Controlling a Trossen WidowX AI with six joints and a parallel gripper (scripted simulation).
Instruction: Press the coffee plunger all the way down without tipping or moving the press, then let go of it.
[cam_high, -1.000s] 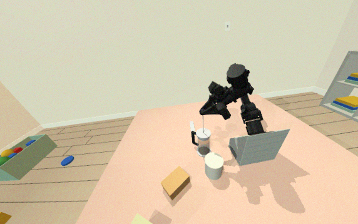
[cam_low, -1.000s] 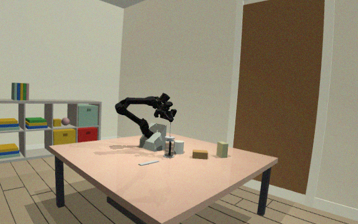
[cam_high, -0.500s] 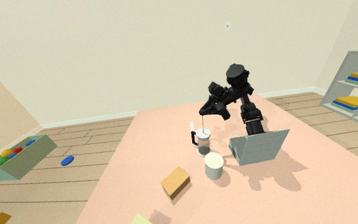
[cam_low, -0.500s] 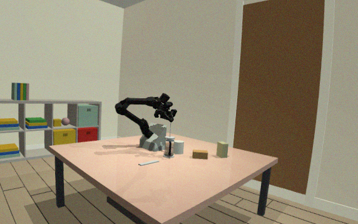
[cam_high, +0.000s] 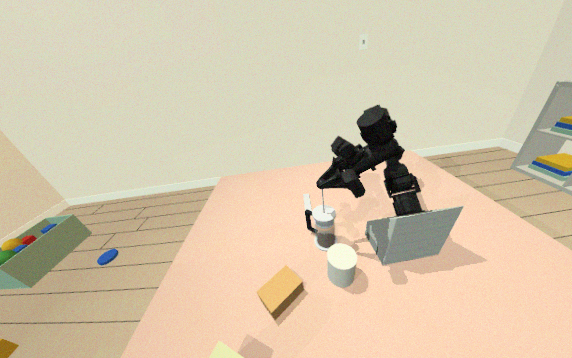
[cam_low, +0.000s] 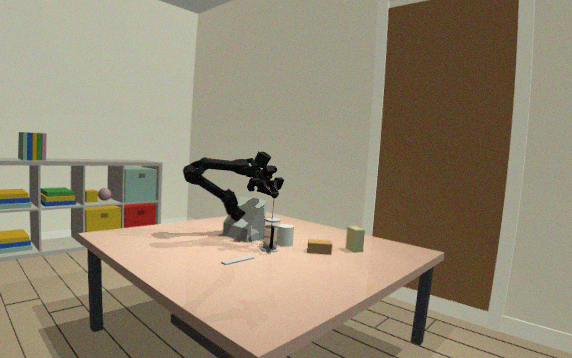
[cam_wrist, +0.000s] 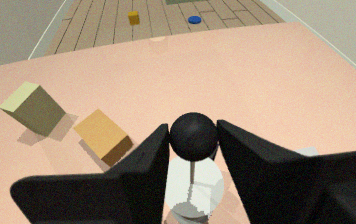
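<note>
Right now the coffee press is 130 mm below my gripper tip and 10 mm to the right of it. Round my gripper tip: orange block (230 mm below, 180 mm to the left, 130 mm ahead).
</note>
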